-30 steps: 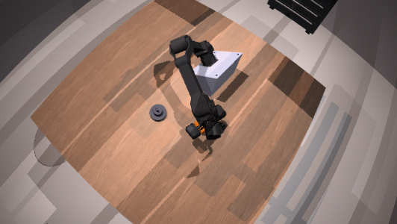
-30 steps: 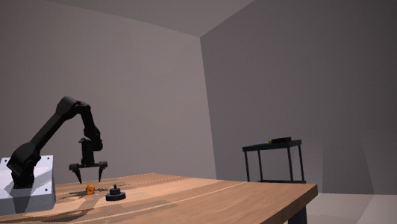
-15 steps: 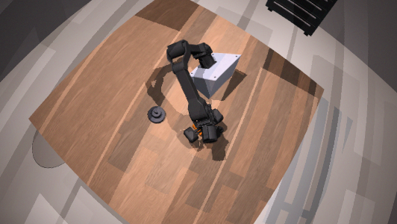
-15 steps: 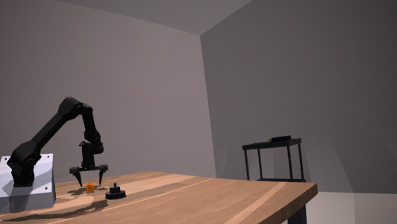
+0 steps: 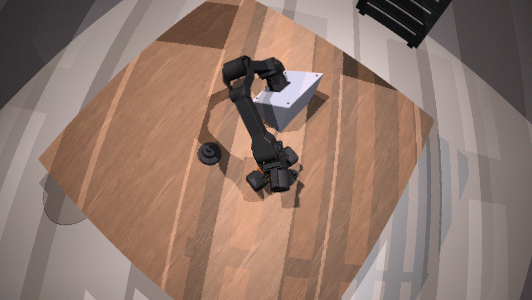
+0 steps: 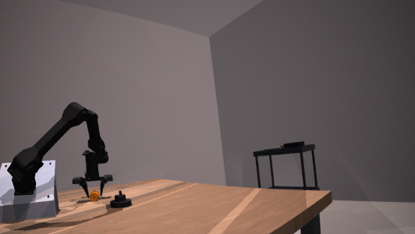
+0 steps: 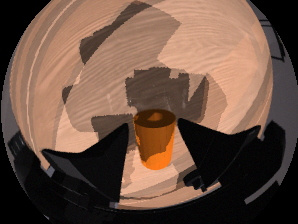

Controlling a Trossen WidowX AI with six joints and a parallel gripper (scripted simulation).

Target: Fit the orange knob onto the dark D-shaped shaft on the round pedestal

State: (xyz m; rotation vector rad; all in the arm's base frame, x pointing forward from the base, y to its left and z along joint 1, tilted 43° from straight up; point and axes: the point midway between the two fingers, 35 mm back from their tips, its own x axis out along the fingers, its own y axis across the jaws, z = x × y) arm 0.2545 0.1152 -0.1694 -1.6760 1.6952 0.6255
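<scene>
Now: gripper tip 20 mm to the left of the orange knob and 10 mm below it. Also, from my gripper tip: round pedestal: 100 mm ahead, 210 mm to the right, 20 mm above.
</scene>
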